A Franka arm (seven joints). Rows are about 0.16 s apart.
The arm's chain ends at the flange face. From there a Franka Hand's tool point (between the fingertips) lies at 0.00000 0.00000 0.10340 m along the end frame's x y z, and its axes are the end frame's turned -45 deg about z.
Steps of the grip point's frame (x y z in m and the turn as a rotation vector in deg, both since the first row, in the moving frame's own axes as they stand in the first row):
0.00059 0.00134 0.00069 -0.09 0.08 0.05
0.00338 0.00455 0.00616 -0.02 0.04 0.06
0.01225 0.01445 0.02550 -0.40 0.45 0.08
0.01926 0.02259 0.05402 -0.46 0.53 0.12
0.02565 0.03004 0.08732 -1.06 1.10 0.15
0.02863 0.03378 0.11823 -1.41 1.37 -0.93
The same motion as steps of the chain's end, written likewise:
0.00115 0.00052 0.00069 -0.01 0.12 0.05
0.00553 0.00085 0.00616 0.01 0.04 0.06
0.01780 0.00162 0.02551 0.04 0.60 0.08
0.02833 0.00244 0.05403 0.05 0.70 0.12
0.03662 0.00315 0.08736 0.03 1.53 0.15
0.04058 0.00362 0.11829 -0.03 1.97 -0.93

